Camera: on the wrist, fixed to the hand. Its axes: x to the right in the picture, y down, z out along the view.
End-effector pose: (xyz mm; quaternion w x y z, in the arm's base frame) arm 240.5 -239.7 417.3 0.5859 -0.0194 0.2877 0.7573
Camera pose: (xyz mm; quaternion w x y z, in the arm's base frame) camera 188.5 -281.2 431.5 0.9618 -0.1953 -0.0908 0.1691
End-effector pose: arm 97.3 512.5 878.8 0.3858 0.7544 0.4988 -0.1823
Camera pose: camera 136.2 502.7 933.7 0.3862 0.0460 0.8197 -0.4206
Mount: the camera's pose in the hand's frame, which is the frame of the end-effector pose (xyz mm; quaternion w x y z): -25.3 58.7 -23.2 0.6692 -0.2132 -0.1853 -0.6872
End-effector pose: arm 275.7 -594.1 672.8 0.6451 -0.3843 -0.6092 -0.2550
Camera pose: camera 333.0 -582.6 638.0 0.0617 -0.0233 -0.7370 -0.6727
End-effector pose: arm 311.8 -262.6 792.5 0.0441 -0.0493 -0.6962 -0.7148
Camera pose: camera 344.4 -287.5 846.7 0.6013 -0.3036 0.3556 0.6480
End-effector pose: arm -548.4 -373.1 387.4 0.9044 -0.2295 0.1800 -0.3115
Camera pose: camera -549.8 -322.7 341.8 0.3756 -0.5278 -0.1384 -0.7491
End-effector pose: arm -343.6 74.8 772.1 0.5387 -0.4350 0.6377 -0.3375
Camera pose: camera -376.5 120.3 733.7 0.1540 -0.9068 0.1000 -0.3795
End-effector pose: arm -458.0 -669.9 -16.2 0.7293 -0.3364 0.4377 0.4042
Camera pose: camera -525.7 -670.7 -10.3 0.7753 -0.6065 -0.1596 -0.0750
